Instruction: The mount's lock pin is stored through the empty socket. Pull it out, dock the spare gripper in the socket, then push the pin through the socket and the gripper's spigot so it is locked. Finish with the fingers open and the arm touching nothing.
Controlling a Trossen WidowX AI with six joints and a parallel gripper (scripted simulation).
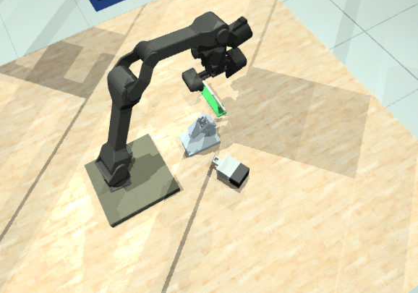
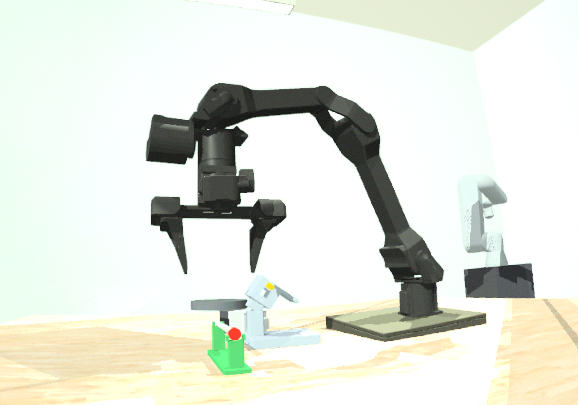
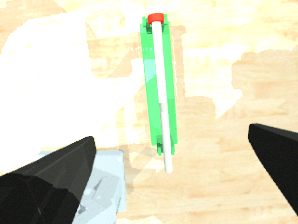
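My gripper tip is now 240 mm to the left of the spare gripper, 90 mm above it and 70 mm past it. Round my gripper tip: green cradle 90 mm below, 20 mm to the left; mount 100 mm to the right, 90 mm behind, 60 mm below.
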